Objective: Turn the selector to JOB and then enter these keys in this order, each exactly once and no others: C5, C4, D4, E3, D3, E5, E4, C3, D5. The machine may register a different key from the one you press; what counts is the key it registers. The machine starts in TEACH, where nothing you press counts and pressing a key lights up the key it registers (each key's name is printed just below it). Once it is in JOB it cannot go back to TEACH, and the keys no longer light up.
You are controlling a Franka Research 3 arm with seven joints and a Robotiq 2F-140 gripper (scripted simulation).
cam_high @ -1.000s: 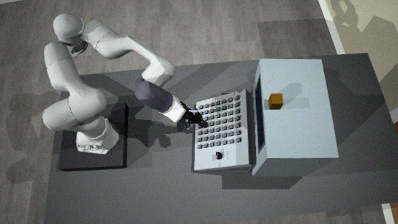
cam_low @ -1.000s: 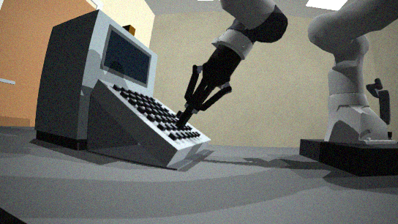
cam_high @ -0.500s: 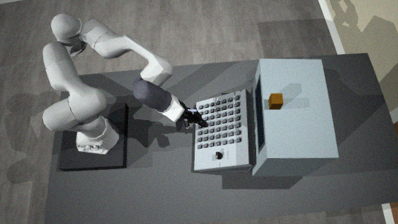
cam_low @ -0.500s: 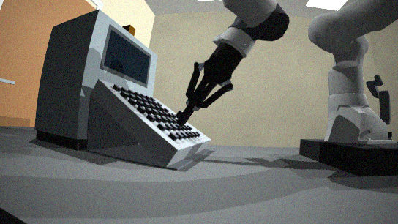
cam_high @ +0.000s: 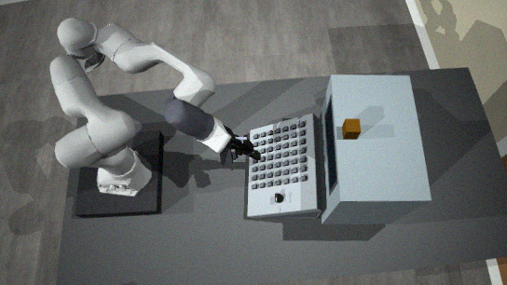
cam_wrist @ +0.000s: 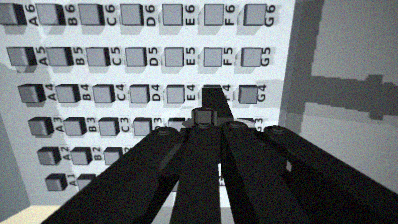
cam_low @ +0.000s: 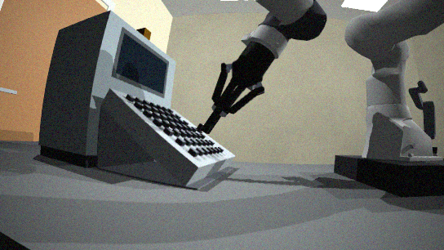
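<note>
Now: hand 60 mm short of the E5 key, 40 mm to the left of it and 40 mm above it. From my hand the other things lie so: E6 key: 70 mm to the right, 50 mm ahead, 40 mm below; D6 key: 80 mm to the right, 80 mm ahead, 20 mm below; sloped keypad: 110 mm ahead, 60 mm to the right, 50 mm below.
</note>
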